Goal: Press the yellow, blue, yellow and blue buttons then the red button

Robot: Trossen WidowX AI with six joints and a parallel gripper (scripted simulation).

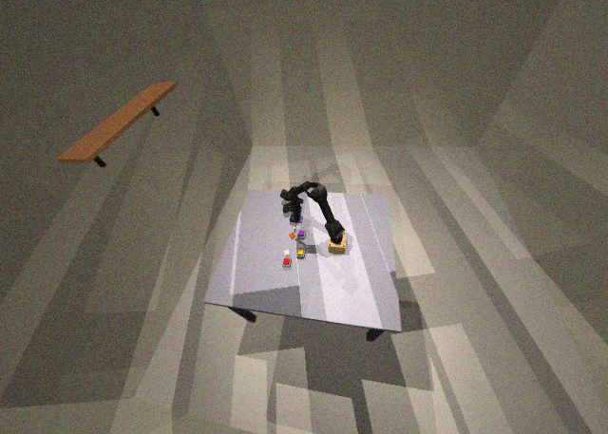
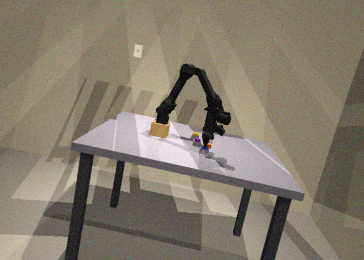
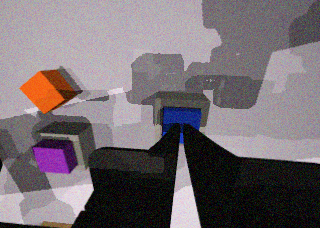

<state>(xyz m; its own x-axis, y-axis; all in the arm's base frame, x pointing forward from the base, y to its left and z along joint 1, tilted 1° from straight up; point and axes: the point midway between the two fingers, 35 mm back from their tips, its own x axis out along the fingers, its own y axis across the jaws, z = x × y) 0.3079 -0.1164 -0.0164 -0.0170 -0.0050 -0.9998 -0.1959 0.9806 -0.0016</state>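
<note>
Right now the blue button is 10 mm below my gripper tip. The rest, counted from my gripper tip: white block 270 mm to the left, 20 mm below, 20 mm behind; then orange block 140 mm to the left, 20 mm below, 10 mm behind; then purple button 120 mm to the left, 70 mm behind.
</note>
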